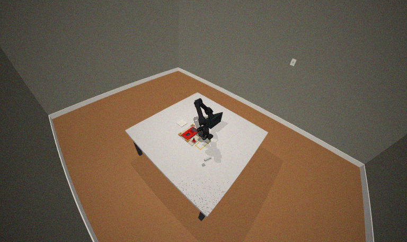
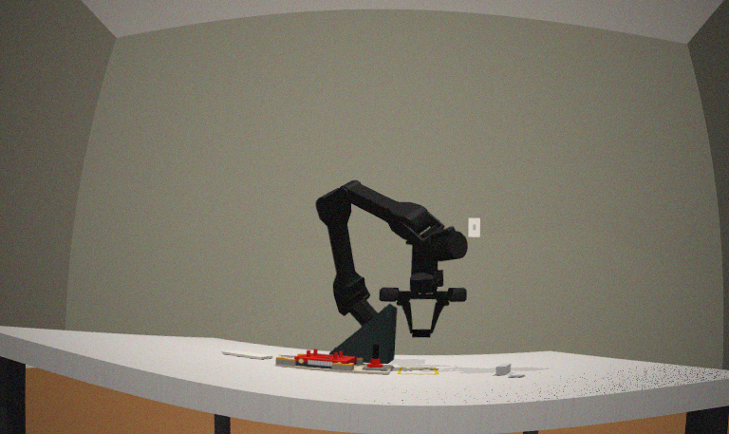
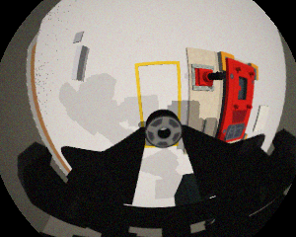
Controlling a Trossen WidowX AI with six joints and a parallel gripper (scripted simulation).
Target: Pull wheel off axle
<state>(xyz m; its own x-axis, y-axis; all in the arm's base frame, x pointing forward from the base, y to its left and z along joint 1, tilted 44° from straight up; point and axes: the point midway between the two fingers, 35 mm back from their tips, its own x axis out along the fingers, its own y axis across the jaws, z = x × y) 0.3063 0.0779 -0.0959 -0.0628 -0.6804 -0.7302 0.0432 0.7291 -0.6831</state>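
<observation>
Right now the upright axle is 6 cm ahead of my gripper tip, 9 cm to the right of it and 5 cm below it. Round my gripper tip: wheel (right at my gripper tip); white flat plate (6 cm behind, 40 cm to the right, 8 cm below).
</observation>
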